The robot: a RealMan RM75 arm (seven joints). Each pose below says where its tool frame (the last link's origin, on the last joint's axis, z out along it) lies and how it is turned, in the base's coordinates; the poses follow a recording.
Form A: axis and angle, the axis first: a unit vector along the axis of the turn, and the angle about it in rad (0 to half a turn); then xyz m.
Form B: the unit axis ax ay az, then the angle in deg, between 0 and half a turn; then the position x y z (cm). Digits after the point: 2 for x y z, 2 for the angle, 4 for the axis.
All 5 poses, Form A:
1: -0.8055 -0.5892 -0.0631 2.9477 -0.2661 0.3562 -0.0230
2: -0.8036 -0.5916 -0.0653 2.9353 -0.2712 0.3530 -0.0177
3: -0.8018 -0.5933 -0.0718 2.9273 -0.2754 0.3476 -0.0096
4: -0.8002 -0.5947 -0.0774 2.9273 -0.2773 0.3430 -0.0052
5: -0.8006 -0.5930 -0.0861 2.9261 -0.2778 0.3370 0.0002
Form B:
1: -0.8055 -0.5892 -0.0631 168.89 -26.61 35.62 -2.30
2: -0.8036 -0.5916 -0.0653 168.18 -27.12 35.30 -1.77
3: -0.8018 -0.5933 -0.0718 167.72 -27.54 34.76 -0.96
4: -0.8002 -0.5947 -0.0774 167.72 -27.73 34.30 -0.52
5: -0.8006 -0.5930 -0.0861 167.65 -27.78 33.70 0.02
